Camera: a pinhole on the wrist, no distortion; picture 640 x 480 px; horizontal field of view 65.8 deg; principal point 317.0 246.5 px. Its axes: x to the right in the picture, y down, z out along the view. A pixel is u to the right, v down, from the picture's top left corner.
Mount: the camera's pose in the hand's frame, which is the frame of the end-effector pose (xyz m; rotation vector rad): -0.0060 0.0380 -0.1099 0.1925 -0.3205 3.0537
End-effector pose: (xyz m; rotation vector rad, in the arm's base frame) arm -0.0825 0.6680 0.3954 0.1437 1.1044 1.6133
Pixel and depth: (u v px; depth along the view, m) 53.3 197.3 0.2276
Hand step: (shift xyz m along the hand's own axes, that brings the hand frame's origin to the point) 0.1426 0.0059 0.0997
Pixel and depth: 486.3 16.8 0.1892
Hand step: -0.0411 0.0872 0.1000
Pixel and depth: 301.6 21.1 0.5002
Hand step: 0.0858 0.1543 0.4197
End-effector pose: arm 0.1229 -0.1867 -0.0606 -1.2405 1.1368 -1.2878
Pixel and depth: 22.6 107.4 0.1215
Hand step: 0.0825 0.0420 0.0055
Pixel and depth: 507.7 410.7 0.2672
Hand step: -0.0835 -0.0996 0.1449
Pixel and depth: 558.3 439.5 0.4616
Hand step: -0.1888 -0.2235 0.3311
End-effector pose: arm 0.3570 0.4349 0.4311 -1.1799 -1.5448 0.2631
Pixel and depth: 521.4 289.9 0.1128
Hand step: -0.0397 0.0070 0.0037
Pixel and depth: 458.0 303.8 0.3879
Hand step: -0.0735 -0.0819 0.2719
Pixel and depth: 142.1 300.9 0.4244
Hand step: 0.1887 -0.1047 0.2729
